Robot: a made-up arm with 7 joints.
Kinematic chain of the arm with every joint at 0, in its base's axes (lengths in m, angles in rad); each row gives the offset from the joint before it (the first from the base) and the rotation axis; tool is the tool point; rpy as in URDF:
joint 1: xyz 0 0 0.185 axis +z
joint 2: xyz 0 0 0 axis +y
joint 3: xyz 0 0 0.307 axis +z
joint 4: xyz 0.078 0 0 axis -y
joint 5: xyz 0.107 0 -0.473 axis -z
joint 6: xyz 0 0 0 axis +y
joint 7: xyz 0.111 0 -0.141 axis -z
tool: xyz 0 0 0 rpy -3.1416 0 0
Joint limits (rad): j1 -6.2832..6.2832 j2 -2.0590..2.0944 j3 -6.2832..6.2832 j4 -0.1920..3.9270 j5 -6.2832..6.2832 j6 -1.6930..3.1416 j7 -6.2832..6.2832
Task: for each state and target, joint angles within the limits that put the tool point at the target. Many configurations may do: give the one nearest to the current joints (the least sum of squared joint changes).
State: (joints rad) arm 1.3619 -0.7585 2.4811 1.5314 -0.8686 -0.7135 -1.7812
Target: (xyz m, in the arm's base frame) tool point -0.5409 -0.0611 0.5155
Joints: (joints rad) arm 0.9346 -0.0578 2.0330 1.2173 -1.0110 -1.3654 -1.7812
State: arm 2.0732 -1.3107 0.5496 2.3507 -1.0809 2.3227 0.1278
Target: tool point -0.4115 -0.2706 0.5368
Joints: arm 1.6190 -1.3701 1.1829 1.6483 -0.7079 2.5059 0.1278
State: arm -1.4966 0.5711 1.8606 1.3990 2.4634 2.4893 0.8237
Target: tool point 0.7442 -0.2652 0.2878
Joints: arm -1.2195 1.1616 1.2675 1.4407 2.6744 2.0670 0.8237
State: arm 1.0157 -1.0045 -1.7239 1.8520 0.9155 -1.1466 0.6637
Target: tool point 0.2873 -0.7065 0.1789
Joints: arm 1.2986 -1.1880 -1.7473 1.6681 0.9632 -1.0645 0.6637
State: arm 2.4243 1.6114 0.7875 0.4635 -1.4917 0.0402 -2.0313
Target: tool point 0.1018 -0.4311 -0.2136
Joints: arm 2.7877 1.9198 0.5442 0.7157 -1.4289 0.2092 -2.0313
